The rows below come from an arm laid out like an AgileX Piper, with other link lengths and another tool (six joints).
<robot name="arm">
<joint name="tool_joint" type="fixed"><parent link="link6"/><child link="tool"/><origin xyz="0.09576 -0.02 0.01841" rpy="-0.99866 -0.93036 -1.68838"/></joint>
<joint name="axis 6" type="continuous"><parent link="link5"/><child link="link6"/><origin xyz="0.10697 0 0.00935" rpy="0 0 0"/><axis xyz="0.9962 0 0.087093"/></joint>
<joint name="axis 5" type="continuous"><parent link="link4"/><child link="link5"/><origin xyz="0 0 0" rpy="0 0 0"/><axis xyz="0 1 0"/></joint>
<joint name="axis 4" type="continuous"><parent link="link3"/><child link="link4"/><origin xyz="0.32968 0 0.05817" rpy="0 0 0"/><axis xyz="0.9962 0 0.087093"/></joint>
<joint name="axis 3" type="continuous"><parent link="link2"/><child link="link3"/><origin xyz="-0.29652 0 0.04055" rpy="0 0 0"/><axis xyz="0 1 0"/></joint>
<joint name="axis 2" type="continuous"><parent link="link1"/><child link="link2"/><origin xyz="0 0 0" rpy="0 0 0"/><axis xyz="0 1 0"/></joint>
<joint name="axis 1" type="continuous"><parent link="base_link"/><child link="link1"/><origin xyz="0 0 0.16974" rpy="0 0 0"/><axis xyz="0 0 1"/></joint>
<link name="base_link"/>
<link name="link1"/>
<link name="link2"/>
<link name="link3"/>
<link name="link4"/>
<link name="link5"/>
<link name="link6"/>
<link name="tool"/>
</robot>
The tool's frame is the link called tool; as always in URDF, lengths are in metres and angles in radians. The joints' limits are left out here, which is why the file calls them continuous.
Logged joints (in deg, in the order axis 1, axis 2, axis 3, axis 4, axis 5, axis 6), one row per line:
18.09 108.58 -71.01 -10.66 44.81 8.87
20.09 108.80 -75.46 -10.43 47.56 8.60
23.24 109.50 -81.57 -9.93 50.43 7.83
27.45 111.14 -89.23 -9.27 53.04 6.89
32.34 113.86 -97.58 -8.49 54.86 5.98
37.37 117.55 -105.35 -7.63 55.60 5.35
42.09 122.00 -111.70 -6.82 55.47 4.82
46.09 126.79 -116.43 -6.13 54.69 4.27
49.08 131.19 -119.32 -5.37 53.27 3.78
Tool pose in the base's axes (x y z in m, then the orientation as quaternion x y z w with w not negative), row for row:
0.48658 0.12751 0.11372 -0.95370 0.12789 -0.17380 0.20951
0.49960 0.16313 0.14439 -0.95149 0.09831 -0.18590 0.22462
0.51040 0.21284 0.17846 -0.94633 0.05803 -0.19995 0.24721
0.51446 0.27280 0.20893 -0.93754 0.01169 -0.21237 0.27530
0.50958 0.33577 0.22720 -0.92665 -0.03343 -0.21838 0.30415
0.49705 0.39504 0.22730 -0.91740 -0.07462 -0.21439 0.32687
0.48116 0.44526 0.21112 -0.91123 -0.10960 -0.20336 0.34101
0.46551 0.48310 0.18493 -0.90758 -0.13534 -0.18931 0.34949
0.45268 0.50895 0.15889 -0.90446 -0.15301 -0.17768 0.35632
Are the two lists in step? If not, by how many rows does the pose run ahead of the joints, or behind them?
The pose runs 1 row ahead of the joints: the pose in row i belongs to the joints in row i + 1.
